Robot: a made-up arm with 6 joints. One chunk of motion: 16 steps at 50 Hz.
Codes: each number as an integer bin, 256 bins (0 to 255) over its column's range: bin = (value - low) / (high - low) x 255, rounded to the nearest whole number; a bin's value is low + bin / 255 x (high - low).
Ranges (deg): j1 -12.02..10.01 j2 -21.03..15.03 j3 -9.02..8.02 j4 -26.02..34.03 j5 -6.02..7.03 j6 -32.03..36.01
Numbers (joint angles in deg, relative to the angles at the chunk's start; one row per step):
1: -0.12 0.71 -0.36 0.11 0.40 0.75
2: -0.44 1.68 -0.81 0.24 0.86 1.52
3: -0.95 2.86 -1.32 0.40 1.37 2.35
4: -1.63 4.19 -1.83 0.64 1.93 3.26
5: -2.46 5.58 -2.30 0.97 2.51 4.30
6: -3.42 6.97 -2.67 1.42 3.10 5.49
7: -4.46 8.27 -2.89 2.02 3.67 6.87
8: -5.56 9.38 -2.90 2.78 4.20 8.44
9: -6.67 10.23 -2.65 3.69 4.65 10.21
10: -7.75 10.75 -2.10 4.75 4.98 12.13
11: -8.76 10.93 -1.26 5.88 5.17 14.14
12: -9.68 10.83 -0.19 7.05 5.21 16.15
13: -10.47 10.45 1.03 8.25 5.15 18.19
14: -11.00 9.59 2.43 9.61 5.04 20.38
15: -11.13 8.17 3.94 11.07 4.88 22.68
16: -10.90 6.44 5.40 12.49 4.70 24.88
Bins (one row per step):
1: 138 154 130 111 125 123
2: 134 161 123 112 134 126
3: 128 169 115 112 144 129
4: 120 178 108 113 155 132
5: 111 188 101 115 167 136
6: 100 198 95 117 178 141
7: 88 207 92 119 189 146
8: 75 215 92 122 200 152
9: 62 221 95 126 208 158
10: 49 225 104 131 215 166
11: 38 226 116 135 219 173
12: 27 225 132 140 219 181
13: 18 223 150 146 218 188
14: 12 217 171 151 216 196
15: 10 206 194 158 213 205
16: 13 194 216 164 209 213

